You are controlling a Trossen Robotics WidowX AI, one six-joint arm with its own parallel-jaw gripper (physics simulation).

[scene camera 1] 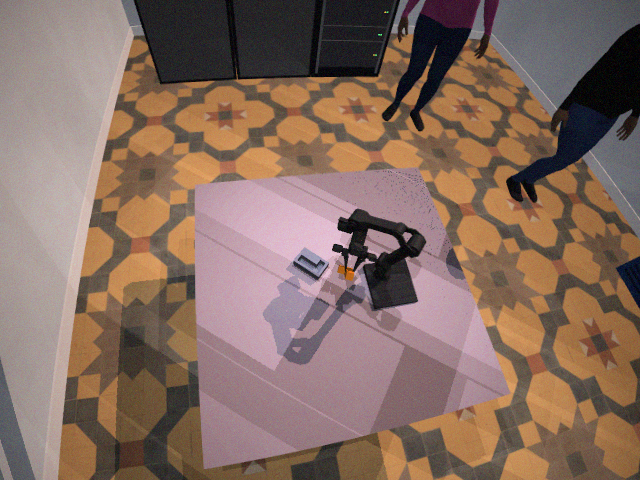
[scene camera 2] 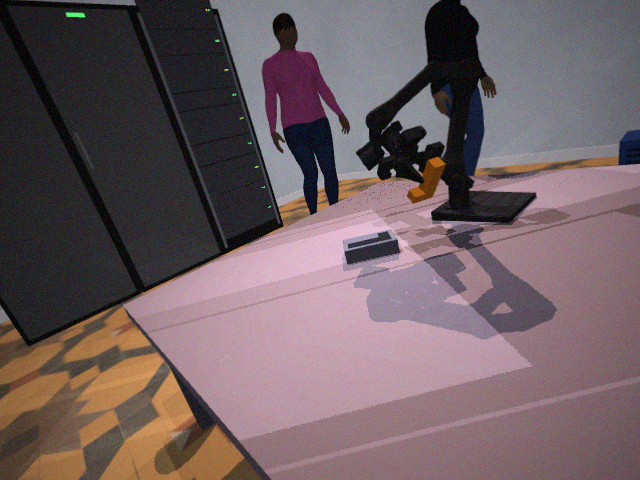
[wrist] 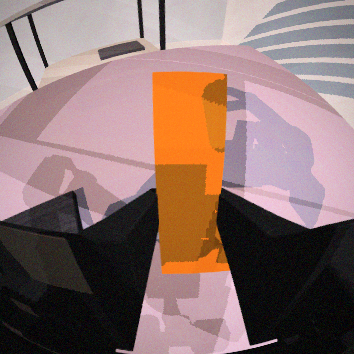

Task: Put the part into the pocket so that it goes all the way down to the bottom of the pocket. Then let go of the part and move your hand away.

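Where they show: gripper, fingertip midpoint: (scene camera 2: 429, 180) (wrist: 186, 195); arm's base, link origin: (scene camera 1: 380, 273) (scene camera 2: 459, 205).
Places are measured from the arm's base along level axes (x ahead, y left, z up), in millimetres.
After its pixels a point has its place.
The orange L-shaped part (scene camera 1: 349, 275) {z 181, x 211, y 17 mm} (scene camera 2: 432, 178) {z 142, x 215, y 7 mm} (wrist: 186, 125) {z 170, x 195, y 0 mm} is held in the air near the arm's base. In scene view 2 its long leg stands steeply tilted, with the short leg at the lower end pointing left. My gripper (scene camera 1: 351, 269) {z 132, x 189, y -12 mm} (scene camera 2: 423, 180) {z 132, x 189, y -12 mm} (wrist: 186, 195) {z 132, x 189, y -12 mm} is shut on the part, with one finger on each side of it in the wrist view. The grey block (scene camera 1: 305, 265) {z -20, x 317, y -162 mm} (scene camera 2: 372, 252) {z -8, x 328, y -132 mm} with the pocket lies on the table, left of the part in scene view 1 and apart from it. The block does not show in the wrist view. The pocket's bottom is in shadow.
The arm's black base plate (scene camera 1: 392, 291) {z -6, x -17, y 100 mm} (scene camera 2: 488, 207) {z -5, x 18, y 82 mm} (wrist: 47, 215) {z -8, x 42, y 124 mm} is close to the right of the part in scene view 1. The pink table top (scene camera 1: 248, 361) {z -24, x 689, y 165 mm} (scene camera 2: 310, 372) {z -24, x 722, y -41 mm} carries arm shadows. Two people and dark cabinets (scene camera 1: 273, 38) (scene camera 2: 93, 129) stand beyond the table.
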